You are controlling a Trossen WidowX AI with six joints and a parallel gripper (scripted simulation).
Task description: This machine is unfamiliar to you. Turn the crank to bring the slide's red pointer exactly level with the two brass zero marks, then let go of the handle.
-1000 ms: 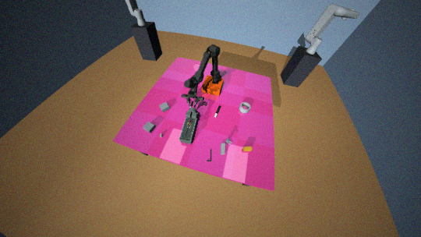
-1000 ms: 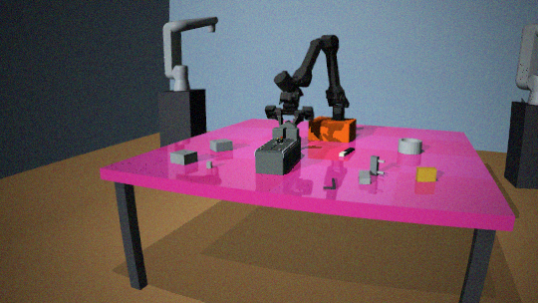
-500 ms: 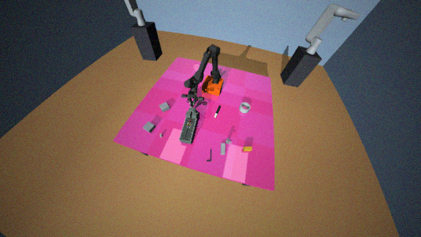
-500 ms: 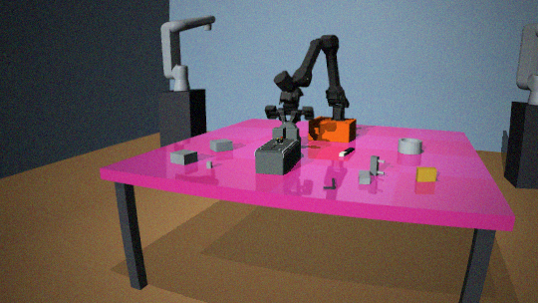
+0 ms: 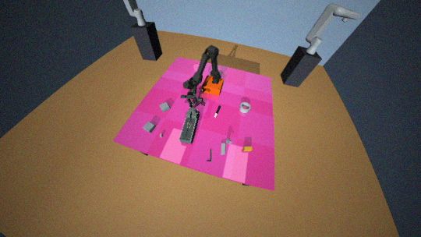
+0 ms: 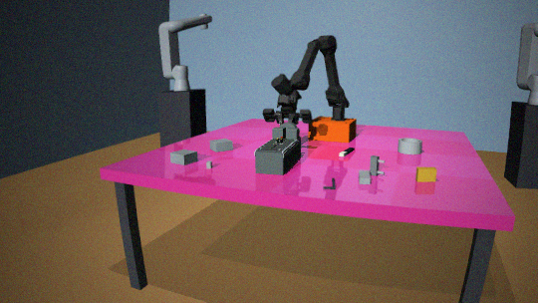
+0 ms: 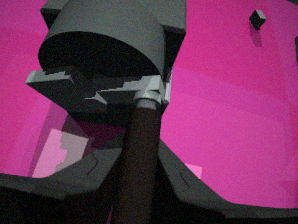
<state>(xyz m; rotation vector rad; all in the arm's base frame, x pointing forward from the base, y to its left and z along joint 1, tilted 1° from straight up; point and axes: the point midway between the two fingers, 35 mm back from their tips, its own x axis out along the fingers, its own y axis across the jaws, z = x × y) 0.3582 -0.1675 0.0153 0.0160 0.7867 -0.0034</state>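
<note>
The red pointer lies 140 mm ahead of my gripper tip, 30 mm to the left of it and 10 mm above it. From my gripper tip the other things lie so: small cube: 270 mm ahead, 190 mm to the right, 70 mm below; black-and-white stick: 230 mm to the left, 70 mm below, 50 mm behind; dark crank handle: 20 mm behind, 20 mm above.
</note>
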